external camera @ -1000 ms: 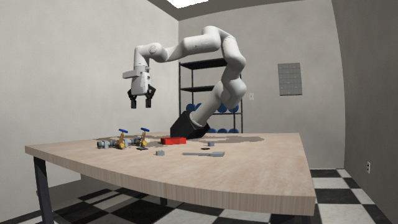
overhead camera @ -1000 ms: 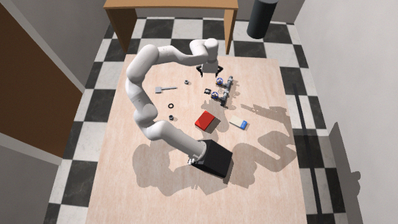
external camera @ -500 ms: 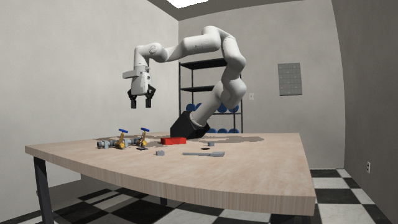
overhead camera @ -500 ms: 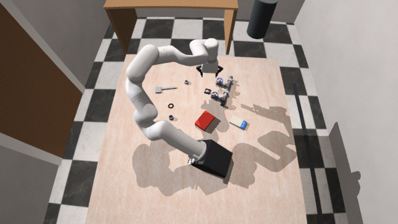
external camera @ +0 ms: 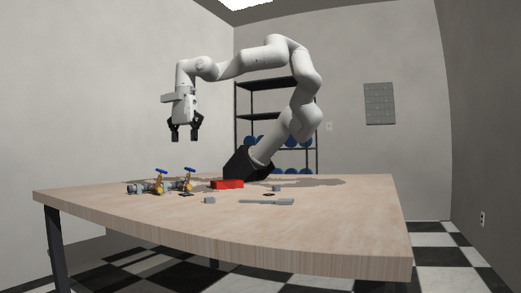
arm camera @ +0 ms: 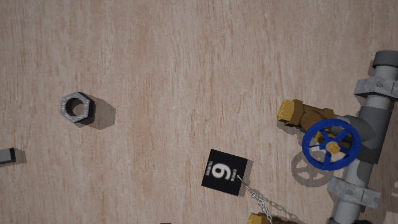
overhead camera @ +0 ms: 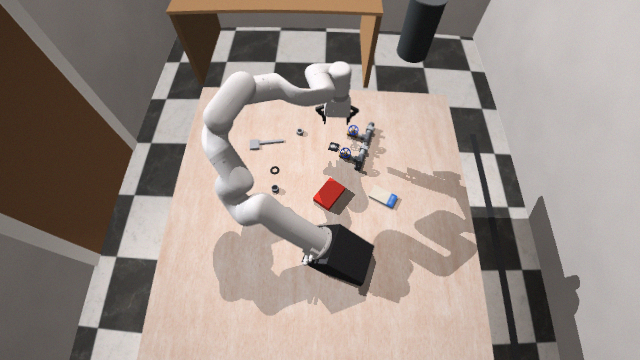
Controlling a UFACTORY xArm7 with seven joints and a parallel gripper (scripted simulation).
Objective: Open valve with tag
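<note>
My gripper is now 10 mm to the left of the black tag and 200 mm above it. Also, from my hand: red block (240 mm behind, 40 mm to the right, 180 mm below); then white box (190 mm behind, 270 mm to the right, 190 mm below); then grey flat tool (70 mm behind, 320 mm to the left, 190 mm below).
</note>
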